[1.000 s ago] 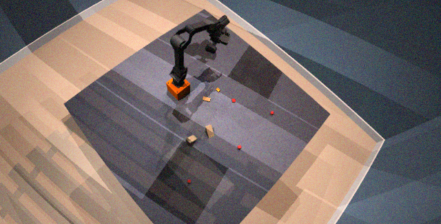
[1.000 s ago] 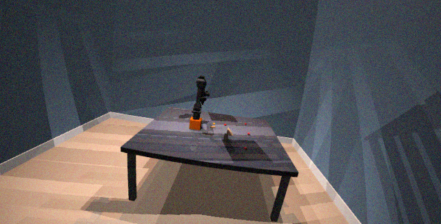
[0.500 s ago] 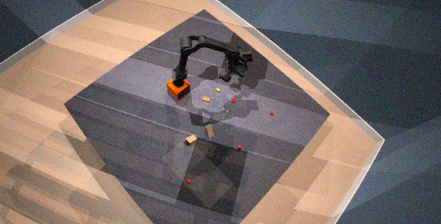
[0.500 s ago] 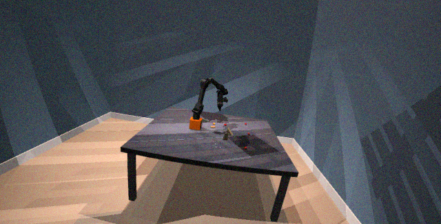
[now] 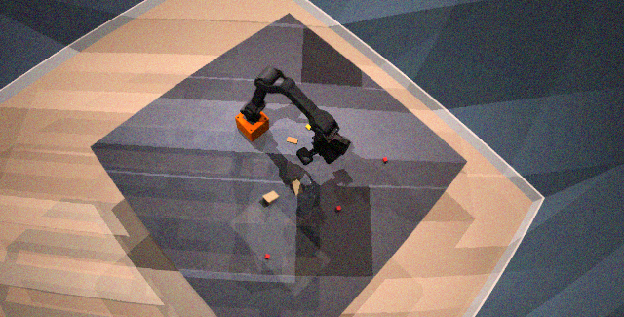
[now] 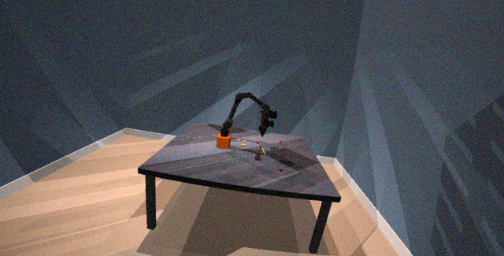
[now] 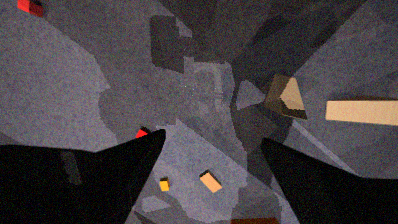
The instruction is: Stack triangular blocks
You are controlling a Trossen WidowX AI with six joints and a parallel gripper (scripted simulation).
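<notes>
Now: gripper tip 20 mm past the tan triangular block, 120 mm to the left of it and 110 mm above it. The rest, counted from my gripper tip: small tan piece 160 mm behind, 40 mm to the left, 120 mm below.
</notes>
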